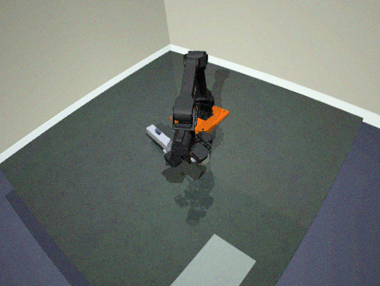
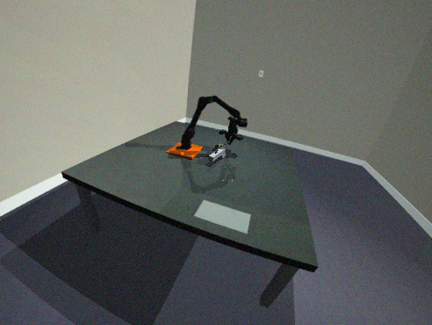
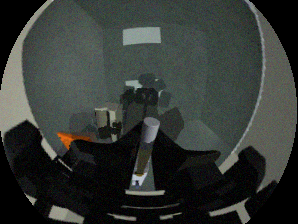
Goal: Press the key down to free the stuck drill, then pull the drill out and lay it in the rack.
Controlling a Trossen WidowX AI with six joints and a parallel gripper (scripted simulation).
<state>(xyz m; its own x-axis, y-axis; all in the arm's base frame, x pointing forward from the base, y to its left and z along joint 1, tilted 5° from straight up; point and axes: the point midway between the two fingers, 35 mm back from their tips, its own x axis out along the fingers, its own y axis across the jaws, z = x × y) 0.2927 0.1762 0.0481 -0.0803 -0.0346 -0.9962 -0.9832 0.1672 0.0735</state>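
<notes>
Now: the beige rack 80 mm behind my gripper tip, 40 mm below it and 20 mm to the right of it. The rest, counted from my gripper tip: white fixture: 190 mm to the right, 30 mm behind, 20 mm below.
</notes>
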